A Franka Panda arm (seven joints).
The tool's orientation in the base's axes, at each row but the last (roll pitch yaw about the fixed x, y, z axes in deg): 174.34 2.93 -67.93; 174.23 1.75 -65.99; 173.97 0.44 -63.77; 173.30 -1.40 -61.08; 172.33 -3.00 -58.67; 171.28 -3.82 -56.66; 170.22 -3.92 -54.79; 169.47 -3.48 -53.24; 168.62 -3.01 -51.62; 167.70 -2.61 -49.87; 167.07 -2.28 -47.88; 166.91 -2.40 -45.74; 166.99 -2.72 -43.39
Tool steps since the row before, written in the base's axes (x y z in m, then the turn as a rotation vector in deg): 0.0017 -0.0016 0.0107 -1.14 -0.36 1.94; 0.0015 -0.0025 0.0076 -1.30 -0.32 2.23; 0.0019 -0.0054 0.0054 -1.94 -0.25 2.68; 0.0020 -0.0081 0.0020 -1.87 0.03 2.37; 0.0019 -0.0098 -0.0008 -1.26 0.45 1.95; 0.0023 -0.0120 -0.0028 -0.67 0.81 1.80; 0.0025 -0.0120 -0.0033 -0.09 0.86 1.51; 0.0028 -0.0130 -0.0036 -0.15 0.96 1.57; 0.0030 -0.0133 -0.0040 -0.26 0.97 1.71; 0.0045 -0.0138 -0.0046 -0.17 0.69 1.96; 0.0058 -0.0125 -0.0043 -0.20 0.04 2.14; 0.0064 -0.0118 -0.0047 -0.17 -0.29 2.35; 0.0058 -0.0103 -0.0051 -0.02 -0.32 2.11
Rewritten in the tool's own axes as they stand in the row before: 0.0016 0.0001 -0.0108 -0.19 1.38 -1.81; 0.0027 0.0004 -0.0077 -0.30 1.53 -2.08; 0.0056 0.0013 -0.0053 -0.65 2.12 -2.47; 0.0081 0.0024 -0.0015 -0.87 1.89 -2.19; 0.0093 0.0033 0.0017 -0.94 1.10 -1.87; 0.0111 0.0041 0.0042 -0.92 0.40 -1.83; 0.0110 0.0041 0.0048 -0.65 -0.15 -1.61; 0.0118 0.0047 0.0053 -0.76 -0.15 -1.68; 0.0121 0.0049 0.0057 -0.83 -0.04 -1.80; 0.0132 0.0042 0.0063 -0.55 0.12 -2.01; 0.0130 0.0029 0.0056 -0.08 0.60 -2.06; 0.0127 0.0024 0.0059 0.19 0.85 -2.21; 0.0110 0.0021 0.0063 0.31 0.71 -1.99
